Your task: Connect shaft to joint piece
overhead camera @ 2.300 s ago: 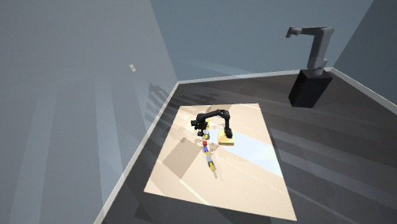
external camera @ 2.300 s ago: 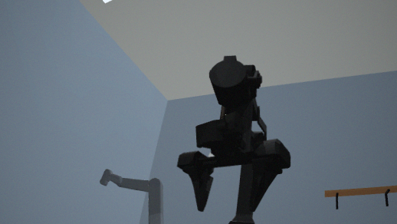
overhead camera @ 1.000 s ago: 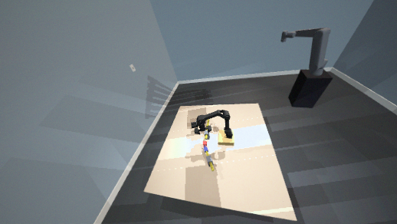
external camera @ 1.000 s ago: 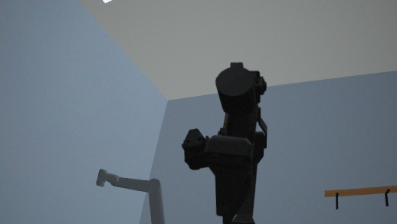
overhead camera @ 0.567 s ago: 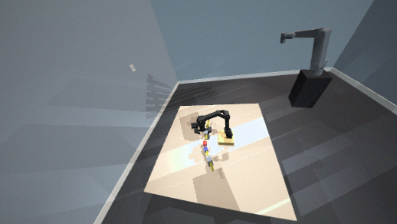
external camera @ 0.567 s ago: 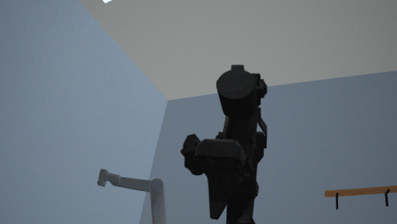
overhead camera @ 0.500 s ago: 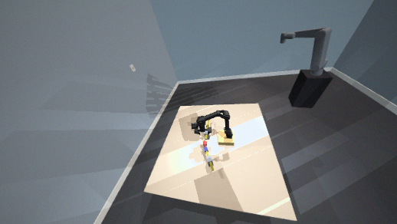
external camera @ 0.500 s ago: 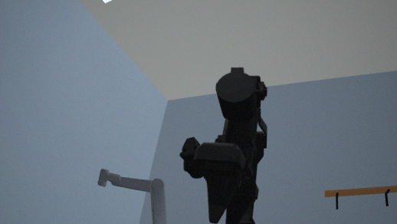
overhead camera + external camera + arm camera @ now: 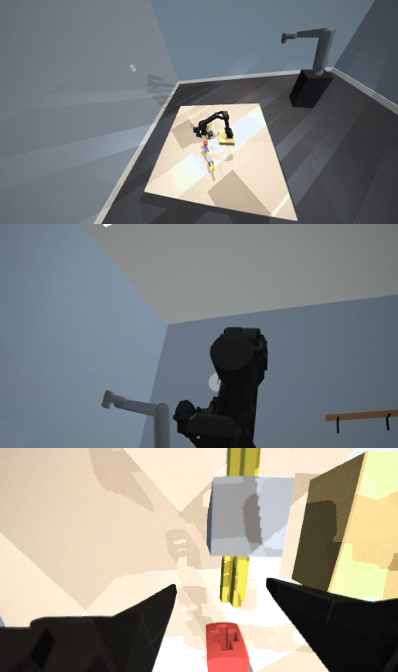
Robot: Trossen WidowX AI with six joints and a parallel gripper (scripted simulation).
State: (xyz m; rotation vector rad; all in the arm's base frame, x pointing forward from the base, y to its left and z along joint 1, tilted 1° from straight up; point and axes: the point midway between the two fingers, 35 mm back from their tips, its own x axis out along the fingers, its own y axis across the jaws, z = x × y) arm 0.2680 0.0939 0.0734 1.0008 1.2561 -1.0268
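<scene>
The red joint piece lies 8 cm to the left of my gripper tip and 2 cm behind it.
</scene>
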